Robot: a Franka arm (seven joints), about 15 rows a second.
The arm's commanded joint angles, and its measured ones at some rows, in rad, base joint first. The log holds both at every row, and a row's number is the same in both.
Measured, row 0:
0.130 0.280 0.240 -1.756 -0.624 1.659 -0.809
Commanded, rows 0 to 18:
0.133 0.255 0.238 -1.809 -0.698 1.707 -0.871
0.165 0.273 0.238 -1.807 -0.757 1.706 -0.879
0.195 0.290 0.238 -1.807 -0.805 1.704 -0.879
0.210 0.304 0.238 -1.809 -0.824 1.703 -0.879
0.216 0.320 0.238 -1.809 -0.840 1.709 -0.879
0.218 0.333 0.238 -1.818 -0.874 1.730 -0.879
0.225 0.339 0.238 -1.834 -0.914 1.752 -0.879
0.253 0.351 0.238 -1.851 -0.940 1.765 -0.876
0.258 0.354 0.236 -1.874 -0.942 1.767 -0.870
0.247 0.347 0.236 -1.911 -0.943 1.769 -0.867
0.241 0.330 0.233 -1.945 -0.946 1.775 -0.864
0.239 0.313 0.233 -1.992 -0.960 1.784 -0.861
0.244 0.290 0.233 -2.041 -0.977 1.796 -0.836
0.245 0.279 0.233 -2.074 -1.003 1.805 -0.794
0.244 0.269 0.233 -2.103 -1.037 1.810 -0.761
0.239 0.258 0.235 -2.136 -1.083 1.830 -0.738
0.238 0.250 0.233 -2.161 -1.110 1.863 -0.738
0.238 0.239 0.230 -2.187 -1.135 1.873 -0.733
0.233 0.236 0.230 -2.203 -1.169 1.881 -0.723
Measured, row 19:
0.243 0.293 0.234 -2.117 -1.106 1.829 -0.751
